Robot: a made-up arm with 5 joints. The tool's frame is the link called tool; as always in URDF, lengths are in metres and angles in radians.
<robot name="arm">
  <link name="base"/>
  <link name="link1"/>
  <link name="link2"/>
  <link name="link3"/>
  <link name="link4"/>
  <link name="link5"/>
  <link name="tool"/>
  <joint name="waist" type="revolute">
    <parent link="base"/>
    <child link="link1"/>
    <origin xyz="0.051 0 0.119"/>
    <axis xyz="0 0 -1"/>
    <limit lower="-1.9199" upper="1.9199" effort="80" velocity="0.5"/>
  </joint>
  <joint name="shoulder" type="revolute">
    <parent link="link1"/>
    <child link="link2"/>
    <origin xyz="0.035 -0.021 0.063"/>
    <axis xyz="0 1 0"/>
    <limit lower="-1.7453" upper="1.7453" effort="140" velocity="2.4"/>
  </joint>
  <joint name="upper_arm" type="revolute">
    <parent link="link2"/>
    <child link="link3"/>
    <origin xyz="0.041 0 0.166"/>
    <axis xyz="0 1 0"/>
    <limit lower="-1.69" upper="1.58" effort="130" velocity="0.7"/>
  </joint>
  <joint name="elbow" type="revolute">
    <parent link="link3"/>
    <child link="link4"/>
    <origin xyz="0.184 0 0.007"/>
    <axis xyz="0 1 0"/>
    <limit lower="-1.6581" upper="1.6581" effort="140" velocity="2.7"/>
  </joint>
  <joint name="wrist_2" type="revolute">
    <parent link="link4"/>
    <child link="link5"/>
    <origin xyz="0.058 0.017 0"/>
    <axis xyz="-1 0 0"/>
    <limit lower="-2.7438" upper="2.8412" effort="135" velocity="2.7"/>
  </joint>
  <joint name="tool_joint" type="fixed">
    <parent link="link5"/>
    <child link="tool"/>
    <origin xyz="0 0 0" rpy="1.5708 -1.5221 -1.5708"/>
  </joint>
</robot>
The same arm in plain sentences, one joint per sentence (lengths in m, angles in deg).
The arm has five revolute joints in a row. What follows holds with every joint at zero, and every direction is one of the base frame's.
The first joint sits 0.051 m along +x and 0.119 m along +z from the base frame's origin and turns about -z, from -110 to 110 deg.
The second joint sits 0.035 m along +x and 0.021 m along -y and 0.063 m along +z from the first joint and turns about +y, from -100 to 100 deg.
The third joint sits 0.041 m along +x and 0.166 m along +z from the second joint and turns about +y, from -96.83 to 90.53 deg.
The fourth joint sits 0.184 m along +x and 0.007 m along +z from the third joint and turns about +y, from -95 to 95 deg.
The fifth joint sits 0.058 m along +x and 0.017 m along +y from the fourth joint and turns about -x, from -157.21 to 162.79 deg.
The tool frame, which is the frame that the pose is given for, sits at the same point as the fifth joint; its axes are the base frame's turned by roll 90, pitch -87.21 and yaw -90 deg (as in URDF: about the fixed x, then y, then z).

